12 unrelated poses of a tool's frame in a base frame.
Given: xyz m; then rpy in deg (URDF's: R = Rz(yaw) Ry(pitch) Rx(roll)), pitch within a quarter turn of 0, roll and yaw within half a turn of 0.
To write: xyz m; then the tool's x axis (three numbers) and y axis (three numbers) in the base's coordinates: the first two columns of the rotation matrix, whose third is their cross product. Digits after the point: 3 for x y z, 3 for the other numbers.
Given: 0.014 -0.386 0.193 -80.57 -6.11 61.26
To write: 0.014 -0.386 0.193 0.478 0.872 0.106 -0.093 0.171 -0.981
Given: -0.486 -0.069 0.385 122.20 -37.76 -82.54
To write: -0.486 -0.069 0.385 0.103 -0.784 0.612 -0.596 0.445 0.669
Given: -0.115 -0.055 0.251 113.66 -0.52 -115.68
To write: -0.115 -0.055 0.251 -0.433 -0.901 0.009 -0.358 0.181 0.916
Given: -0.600 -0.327 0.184 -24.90 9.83 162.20
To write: -0.600 -0.327 0.184 -0.938 0.301 -0.171 -0.209 -0.886 -0.415
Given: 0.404 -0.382 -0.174 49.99 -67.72 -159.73
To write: 0.404 -0.382 -0.174 -0.356 -0.131 0.925 0.888 -0.358 0.290
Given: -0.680 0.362 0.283 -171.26 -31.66 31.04
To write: -0.680 0.362 0.283 0.729 0.439 0.525 0.578 -0.806 -0.129
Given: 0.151 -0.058 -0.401 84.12 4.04 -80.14
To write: 0.151 -0.058 -0.401 0.171 -0.983 -0.070 0.113 -0.052 0.992
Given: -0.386 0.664 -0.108 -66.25 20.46 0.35
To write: -0.386 0.664 -0.108 0.937 0.006 -0.350 -0.322 0.401 -0.858
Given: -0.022 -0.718 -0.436 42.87 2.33 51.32
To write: -0.022 -0.718 -0.436 0.624 0.780 -0.041 -0.555 0.480 0.680
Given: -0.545 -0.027 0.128 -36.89 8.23 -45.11
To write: -0.545 -0.027 0.128 0.698 -0.701 -0.143 0.506 0.625 -0.594
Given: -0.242 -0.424 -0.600 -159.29 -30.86 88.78
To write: -0.242 -0.424 -0.600 0.018 0.858 0.513 0.939 0.161 -0.304
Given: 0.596 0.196 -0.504 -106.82 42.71 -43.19
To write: 0.596 0.196 -0.504 0.536 -0.503 -0.678 -0.671 0.233 -0.703
